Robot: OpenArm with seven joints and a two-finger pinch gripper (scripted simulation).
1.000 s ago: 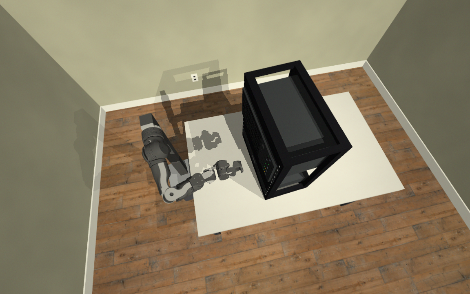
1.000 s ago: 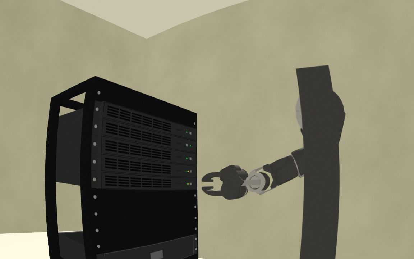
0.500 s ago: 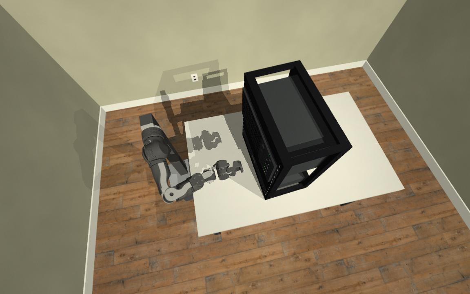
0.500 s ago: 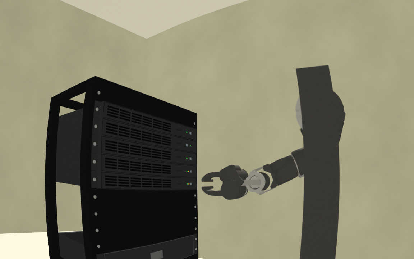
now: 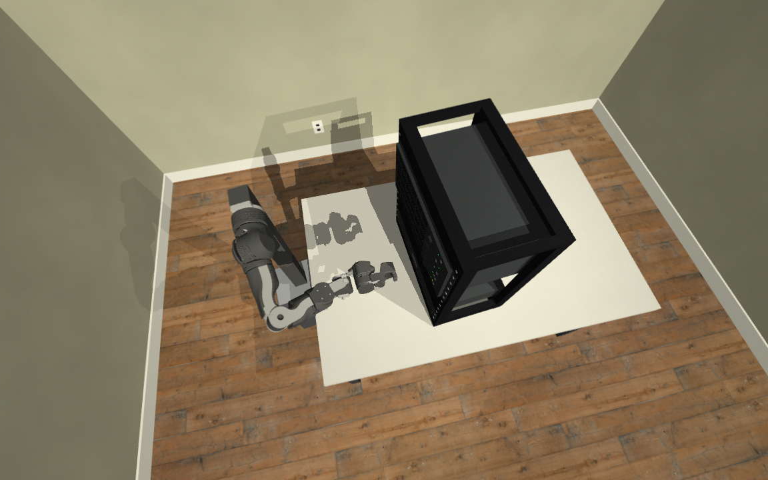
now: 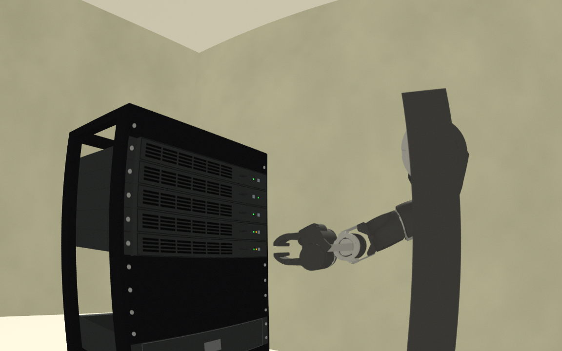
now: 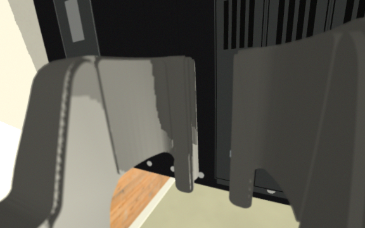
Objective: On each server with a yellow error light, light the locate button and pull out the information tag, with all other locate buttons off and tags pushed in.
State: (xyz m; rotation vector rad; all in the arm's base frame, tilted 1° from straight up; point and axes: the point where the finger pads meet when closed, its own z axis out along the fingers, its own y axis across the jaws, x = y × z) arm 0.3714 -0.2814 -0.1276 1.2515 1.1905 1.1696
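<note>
The pale information tag is 140 mm ahead of my hand and 10 mm to the right of it.
</note>
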